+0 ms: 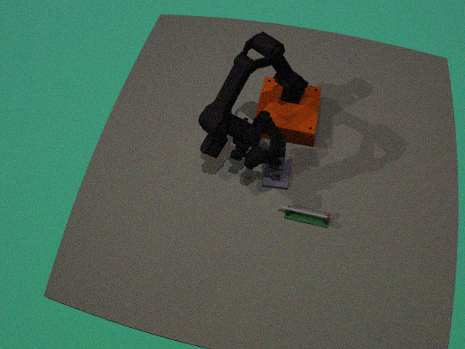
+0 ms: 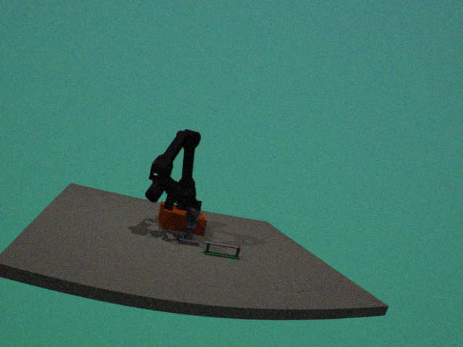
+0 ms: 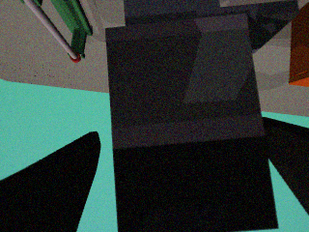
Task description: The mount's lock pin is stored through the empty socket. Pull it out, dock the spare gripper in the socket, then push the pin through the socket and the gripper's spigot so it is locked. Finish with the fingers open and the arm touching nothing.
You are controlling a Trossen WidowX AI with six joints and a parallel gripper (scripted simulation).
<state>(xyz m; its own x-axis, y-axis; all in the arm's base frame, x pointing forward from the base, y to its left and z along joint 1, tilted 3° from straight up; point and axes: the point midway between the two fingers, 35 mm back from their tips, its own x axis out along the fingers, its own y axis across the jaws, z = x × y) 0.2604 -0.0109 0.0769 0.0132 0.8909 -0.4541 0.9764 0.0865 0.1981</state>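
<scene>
Now: gripper tip 20 mm to the left of the spare gripper and 20 mm above it. The rest, counted from my gripper tip: grey mount (90 mm below, 10 mm to the right); then green rack (130 mm ahead, 120 mm below, 110 mm to the left).
</scene>
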